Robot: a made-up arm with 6 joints. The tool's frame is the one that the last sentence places. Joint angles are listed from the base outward.
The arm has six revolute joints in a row. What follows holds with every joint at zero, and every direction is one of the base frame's. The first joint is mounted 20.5 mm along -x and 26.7 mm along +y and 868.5 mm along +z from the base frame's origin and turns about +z. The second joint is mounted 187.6 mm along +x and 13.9 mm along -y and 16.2 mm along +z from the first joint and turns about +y. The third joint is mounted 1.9 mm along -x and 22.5 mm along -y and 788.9 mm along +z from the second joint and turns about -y. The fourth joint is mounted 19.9 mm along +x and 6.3 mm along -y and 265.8 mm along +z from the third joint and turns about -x. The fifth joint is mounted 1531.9 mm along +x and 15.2 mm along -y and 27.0 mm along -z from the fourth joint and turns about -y. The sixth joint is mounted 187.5 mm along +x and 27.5 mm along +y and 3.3 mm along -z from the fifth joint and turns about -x. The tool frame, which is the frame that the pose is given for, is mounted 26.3 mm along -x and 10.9 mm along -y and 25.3 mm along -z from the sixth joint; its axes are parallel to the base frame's.
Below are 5 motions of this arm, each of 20 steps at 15 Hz.
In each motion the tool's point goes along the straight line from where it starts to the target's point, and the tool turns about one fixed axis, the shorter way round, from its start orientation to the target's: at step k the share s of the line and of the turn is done. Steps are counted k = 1, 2, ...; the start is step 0. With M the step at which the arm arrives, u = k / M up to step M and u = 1 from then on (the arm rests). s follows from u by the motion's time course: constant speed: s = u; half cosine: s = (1 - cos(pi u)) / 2; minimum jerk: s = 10 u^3 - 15 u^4 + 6 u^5.
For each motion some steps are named. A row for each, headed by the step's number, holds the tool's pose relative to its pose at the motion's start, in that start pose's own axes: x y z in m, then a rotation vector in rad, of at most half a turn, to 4 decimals.
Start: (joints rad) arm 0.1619 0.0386 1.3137 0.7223 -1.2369 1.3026
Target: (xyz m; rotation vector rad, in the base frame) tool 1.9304 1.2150 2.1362 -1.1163 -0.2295 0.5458
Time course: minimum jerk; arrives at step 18
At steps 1, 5, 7, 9, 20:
1: 0.0007 0.0020 0.0027 0.0005 -0.0016 0.0007
5: 0.0608 0.1749 0.2290 0.0466 -0.1343 0.0613
7: 0.1344 0.3867 0.5064 0.1031 -0.2970 0.1356
9: 0.2252 0.6480 0.8484 0.1728 -0.4976 0.2272
20: 0.4503 1.2959 1.6968 0.3456 -0.9953 0.4544

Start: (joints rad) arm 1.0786 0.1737 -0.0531 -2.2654 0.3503 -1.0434
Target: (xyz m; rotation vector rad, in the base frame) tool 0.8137 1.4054 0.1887 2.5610 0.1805 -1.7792
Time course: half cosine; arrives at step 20
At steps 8, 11, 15, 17, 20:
8: 0.0693 0.0849 0.4842 0.1653 -0.2443 0.1578
11: 0.1160 0.1421 0.8103 0.2766 -0.4088 0.2641
15: 0.1713 0.2098 1.1962 0.4083 -0.6035 0.3899
17: 0.1898 0.2324 1.3251 0.4523 -0.6685 0.4319
20: 0.2007 0.2458 1.4014 0.4784 -0.7070 0.4568

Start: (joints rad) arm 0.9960 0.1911 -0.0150 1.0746 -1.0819 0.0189
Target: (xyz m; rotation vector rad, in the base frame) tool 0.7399 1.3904 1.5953 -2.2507 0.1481 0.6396
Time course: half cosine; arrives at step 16
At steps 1, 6, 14, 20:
1: -0.0041 0.0014 -0.0021 -0.0082 -0.0018 -0.0009
6: -0.1315 0.0437 -0.0666 -0.2639 -0.0581 -0.0277
14: -0.4097 0.1363 -0.2074 -0.8224 -0.1809 -0.0862
20: -0.4260 0.1417 -0.2157 -0.8549 -0.1881 -0.0896

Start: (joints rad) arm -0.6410 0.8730 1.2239 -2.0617 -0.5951 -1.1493
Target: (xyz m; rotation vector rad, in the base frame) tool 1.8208 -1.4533 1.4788 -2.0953 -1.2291 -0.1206
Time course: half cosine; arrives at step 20
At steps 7, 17, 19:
7: -0.1170 0.0103 0.1992 0.3299 -0.0847 -0.2301
17: -0.4053 0.0358 0.6898 1.1424 -0.2933 -0.7970
19: -0.4260 0.0376 0.7251 1.2008 -0.3083 -0.8378

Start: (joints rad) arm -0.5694 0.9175 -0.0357 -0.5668 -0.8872 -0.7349
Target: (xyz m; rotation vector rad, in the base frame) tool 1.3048 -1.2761 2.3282 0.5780 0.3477 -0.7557
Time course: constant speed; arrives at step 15
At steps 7, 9, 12, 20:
7: -1.0073 -0.0897 -0.3002 -0.3514 -0.5666 0.2738
9: -1.2951 -0.1153 -0.3859 -0.4518 -0.7285 0.3521
12: -1.7268 -0.1537 -0.5146 -0.6024 -0.9713 0.4694
20: -2.1585 -0.1921 -0.6432 -0.7530 -1.2141 0.5868

